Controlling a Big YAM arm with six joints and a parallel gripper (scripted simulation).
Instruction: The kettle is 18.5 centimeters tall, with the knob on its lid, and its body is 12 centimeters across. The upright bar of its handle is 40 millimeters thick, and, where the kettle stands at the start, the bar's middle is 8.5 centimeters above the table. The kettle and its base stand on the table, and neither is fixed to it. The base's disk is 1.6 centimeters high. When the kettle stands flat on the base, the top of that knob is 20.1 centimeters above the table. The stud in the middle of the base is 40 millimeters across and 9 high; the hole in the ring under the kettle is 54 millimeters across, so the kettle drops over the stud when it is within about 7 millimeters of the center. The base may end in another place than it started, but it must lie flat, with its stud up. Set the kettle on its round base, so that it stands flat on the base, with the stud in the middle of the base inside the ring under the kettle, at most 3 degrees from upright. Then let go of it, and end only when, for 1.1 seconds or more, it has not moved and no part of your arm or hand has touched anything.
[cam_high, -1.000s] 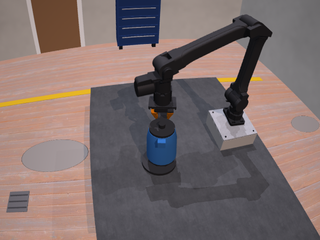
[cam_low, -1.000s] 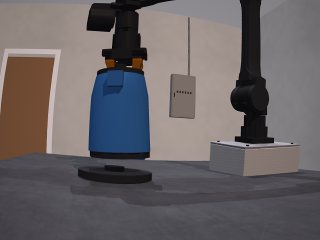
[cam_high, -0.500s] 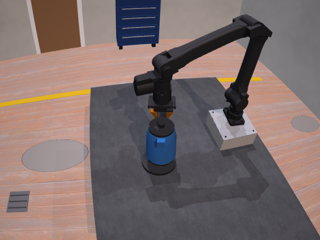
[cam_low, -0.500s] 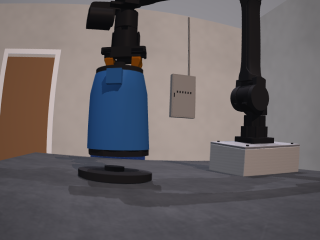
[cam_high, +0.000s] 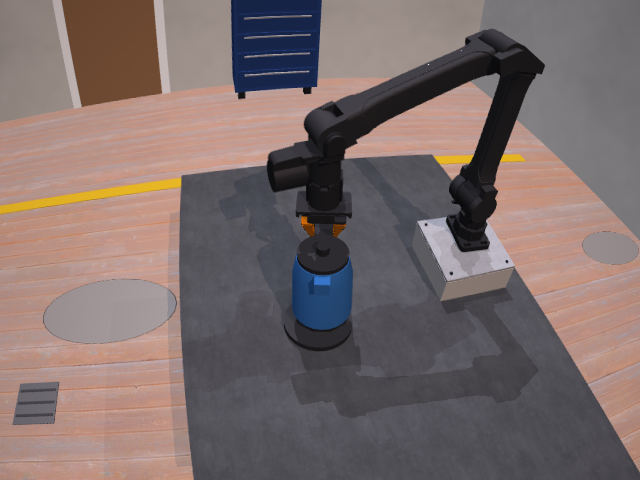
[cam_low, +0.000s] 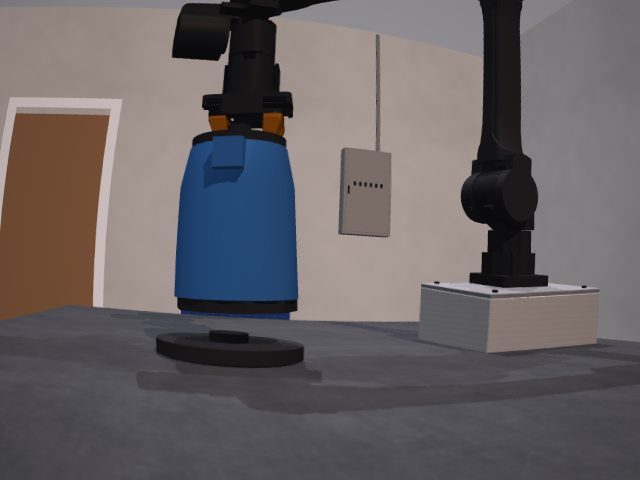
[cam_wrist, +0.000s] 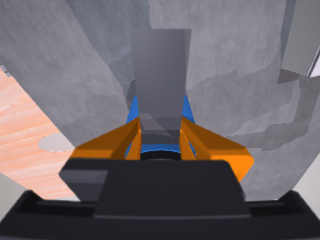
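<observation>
The blue kettle lies 30 mm to the left of my hand and 50 mm below it. Also, from my hand: black round base (10 mm ahead, 60 mm to the left, 180 mm below).
</observation>
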